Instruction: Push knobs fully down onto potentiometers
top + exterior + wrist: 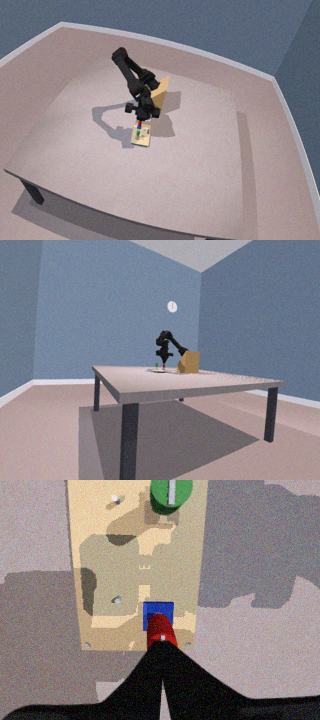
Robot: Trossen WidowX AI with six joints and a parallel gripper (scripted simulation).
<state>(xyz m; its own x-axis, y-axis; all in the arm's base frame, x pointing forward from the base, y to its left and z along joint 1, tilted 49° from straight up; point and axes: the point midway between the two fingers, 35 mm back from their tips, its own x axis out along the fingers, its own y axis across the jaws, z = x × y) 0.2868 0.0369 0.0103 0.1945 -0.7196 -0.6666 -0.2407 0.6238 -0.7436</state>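
Now: gripper tip 2 cm above the red knob. The rest, counted from my gripper tip: green knob: 8 cm ahead, 2 cm to the left, 1 cm below.
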